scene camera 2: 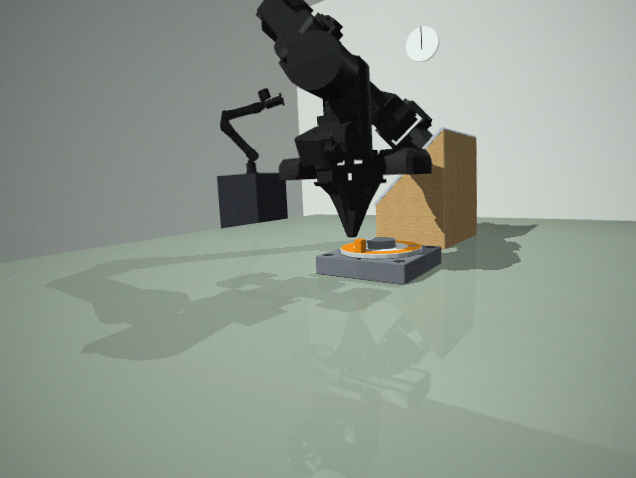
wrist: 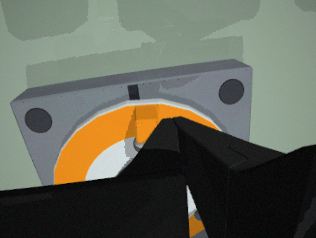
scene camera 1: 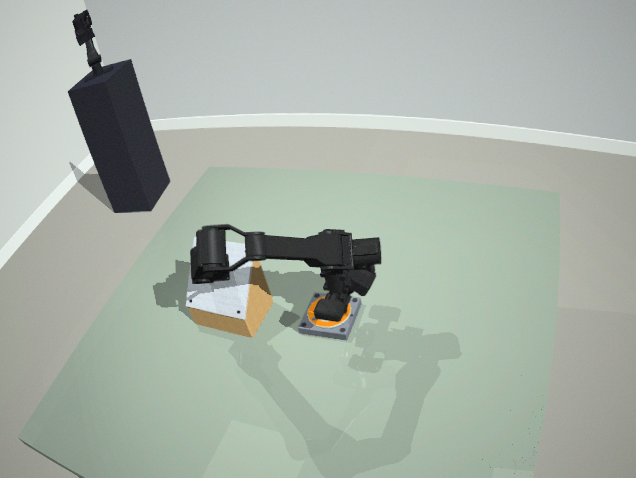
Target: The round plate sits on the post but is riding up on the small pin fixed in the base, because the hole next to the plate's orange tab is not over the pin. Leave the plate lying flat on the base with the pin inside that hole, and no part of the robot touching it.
Observation:
My gripper (scene camera 2: pixel 352 237) is shut, holding nothing. Further things: a round plate (scene camera 2: pixel 358 249) and a grey square base (scene camera 2: pixel 401 271).
The round plate is seen too in the wrist view (wrist: pixel 103 145). My gripper is seen too in the wrist view (wrist: pixel 172 128) and in scene camera 1 (scene camera 1: pixel 344 312). The grey square base shows as well in the wrist view (wrist: pixel 47 115) and in scene camera 1 (scene camera 1: pixel 341 332).

